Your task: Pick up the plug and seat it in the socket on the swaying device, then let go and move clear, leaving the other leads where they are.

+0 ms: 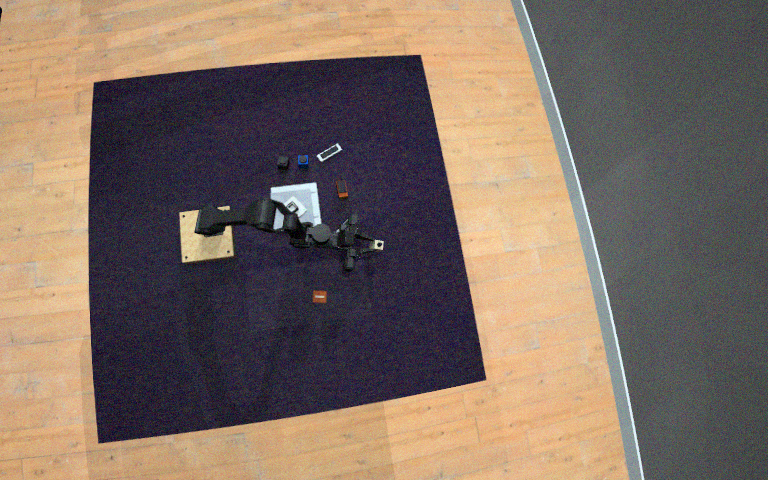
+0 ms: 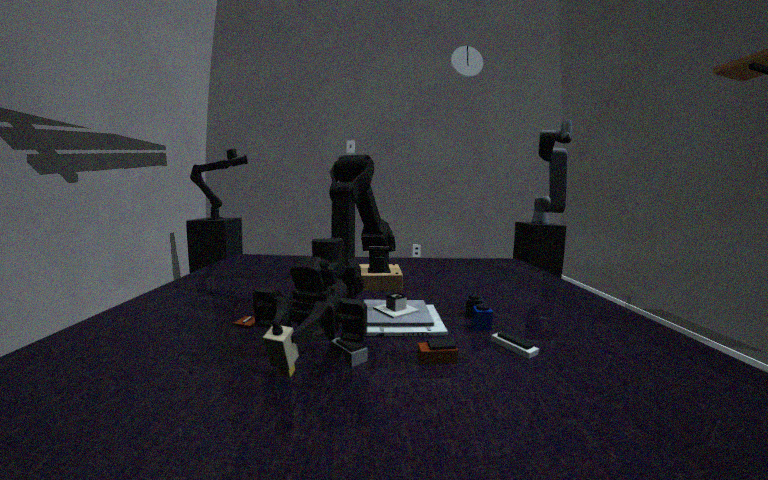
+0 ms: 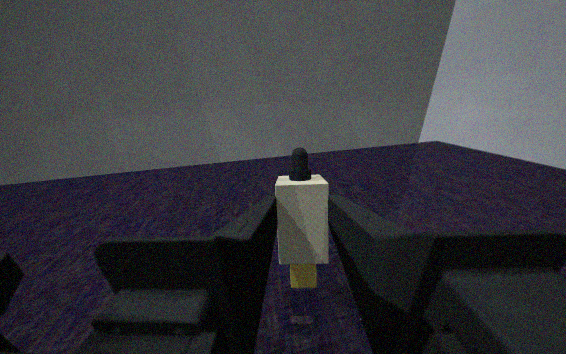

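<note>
The plug point(image 1: 379, 245) point(image 2: 281, 346) point(image 3: 302, 225) is a cream block with a black stub on top and a yellow tip pointing down. My gripper point(image 1: 374, 245) point(image 2: 287, 335) point(image 3: 301, 198) is shut on its sides and holds it upright, above the dark mat. The swaying device is a pale base point(image 1: 276, 191) point(image 2: 438, 328) with a grey plate point(image 1: 305, 195) point(image 2: 425, 318) on it. A tilted white square point(image 1: 300, 211) point(image 2: 410, 310) on the plate carries the small socket block point(image 1: 292, 207) point(image 2: 396, 303). The plug is well apart from the socket, beyond the device's edge. The arm hides part of the device.
Near the device are a black block point(image 1: 282, 163), a blue block point(image 1: 303, 161) point(image 2: 482, 319), a long white piece point(image 1: 329, 152) point(image 2: 515, 345), an orange block point(image 1: 342, 189) point(image 2: 437, 353), a grey block point(image 2: 355, 355) and an orange tile point(image 1: 320, 296) point(image 2: 244, 321). Leads cannot be made out.
</note>
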